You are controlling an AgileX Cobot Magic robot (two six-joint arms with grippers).
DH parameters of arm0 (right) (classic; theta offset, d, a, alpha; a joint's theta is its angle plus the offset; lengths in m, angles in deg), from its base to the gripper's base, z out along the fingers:
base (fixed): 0 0 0 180
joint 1: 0 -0.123 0 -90
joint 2: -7.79 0 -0.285 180
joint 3: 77.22 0 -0.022 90
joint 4: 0 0.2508 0 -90
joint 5: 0 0 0.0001 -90
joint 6: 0 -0.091 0 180
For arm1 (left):
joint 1: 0 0.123 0 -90
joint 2: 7.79 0 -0.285 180
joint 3: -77.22 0 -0.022 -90
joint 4: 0 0.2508 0 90
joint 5: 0 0 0.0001 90
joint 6: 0 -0.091 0 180
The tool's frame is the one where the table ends.
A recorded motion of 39 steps. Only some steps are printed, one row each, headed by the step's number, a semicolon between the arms.
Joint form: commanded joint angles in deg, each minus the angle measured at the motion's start. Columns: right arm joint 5, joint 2, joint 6, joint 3, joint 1, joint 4; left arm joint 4, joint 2, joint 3, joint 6, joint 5, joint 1.
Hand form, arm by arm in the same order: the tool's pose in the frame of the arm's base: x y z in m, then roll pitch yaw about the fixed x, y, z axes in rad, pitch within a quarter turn. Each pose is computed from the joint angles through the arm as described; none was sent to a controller.
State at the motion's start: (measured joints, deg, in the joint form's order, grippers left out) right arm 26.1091 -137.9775 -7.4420 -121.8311 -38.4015 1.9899; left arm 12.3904 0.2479 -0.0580 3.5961 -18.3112 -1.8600
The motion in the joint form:
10: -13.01 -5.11 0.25 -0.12 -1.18 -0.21; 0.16 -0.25 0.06 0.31 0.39 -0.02
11: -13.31 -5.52 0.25 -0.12 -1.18 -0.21; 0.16 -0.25 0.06 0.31 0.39 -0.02
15: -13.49 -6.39 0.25 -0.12 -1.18 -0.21; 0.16 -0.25 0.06 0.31 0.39 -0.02
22: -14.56 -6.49 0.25 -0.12 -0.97 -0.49; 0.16 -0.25 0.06 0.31 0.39 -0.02
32: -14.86 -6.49 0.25 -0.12 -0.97 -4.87; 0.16 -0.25 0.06 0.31 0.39 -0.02
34: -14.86 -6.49 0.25 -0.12 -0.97 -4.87; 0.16 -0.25 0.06 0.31 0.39 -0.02
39: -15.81 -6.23 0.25 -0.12 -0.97 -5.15; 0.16 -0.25 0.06 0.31 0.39 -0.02
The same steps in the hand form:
10: 0.4430 0.3671 0.1686 2.8648 1.0382 -2.7613; 0.0543 0.0043 0.1856 2.5320 1.3037 2.5506
11: 0.4435 0.3674 0.1648 2.8660 1.0364 -2.7604; 0.0543 0.0043 0.1856 2.5320 1.3037 2.5506
15: 0.4440 0.3679 0.1563 2.8731 1.0249 -2.7543; 0.0543 0.0043 0.1856 2.5320 1.3037 2.5506
22: 0.4461 0.3667 0.1568 2.8722 1.0425 -2.7578; 0.0543 0.0043 0.1856 2.5320 1.3037 2.5506
32: 0.4472 0.3658 0.1572 3.0133 1.0643 -2.6120; 0.0543 0.0043 0.1856 2.5320 1.3037 2.5506
34: 0.4472 0.3658 0.1572 3.0133 1.0643 -2.6120; 0.0543 0.0043 0.1856 2.5320 1.3037 2.5506
39: 0.4476 0.3661 0.1612 3.0156 1.0858 -2.6077; 0.0543 0.0043 0.1856 2.5320 1.3037 2.5506

